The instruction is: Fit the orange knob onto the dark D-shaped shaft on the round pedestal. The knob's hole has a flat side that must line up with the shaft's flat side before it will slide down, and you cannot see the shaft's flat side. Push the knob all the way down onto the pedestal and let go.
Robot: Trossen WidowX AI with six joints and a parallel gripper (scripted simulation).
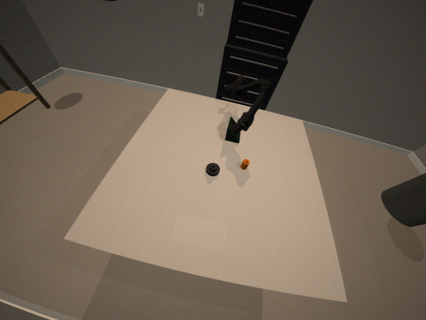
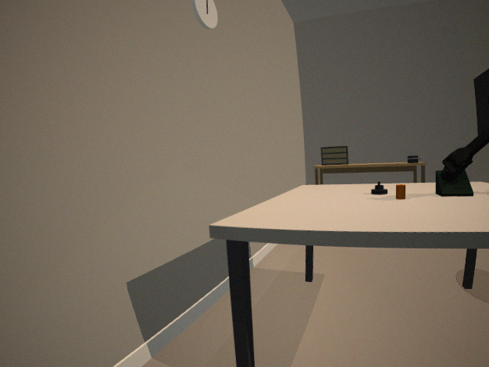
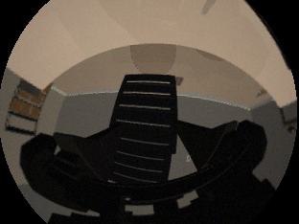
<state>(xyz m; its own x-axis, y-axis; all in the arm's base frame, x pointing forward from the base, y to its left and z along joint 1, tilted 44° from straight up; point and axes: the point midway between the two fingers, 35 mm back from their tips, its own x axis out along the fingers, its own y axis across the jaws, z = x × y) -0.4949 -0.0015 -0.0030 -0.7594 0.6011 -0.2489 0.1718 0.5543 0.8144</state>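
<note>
The orange knob is 77 cm ahead of my gripper tip, 10 cm to the left of it and 5 cm below it. Also, from my gripper tip: dark round pedestal: 84 cm ahead, 10 cm to the right, 5 cm below.
</note>
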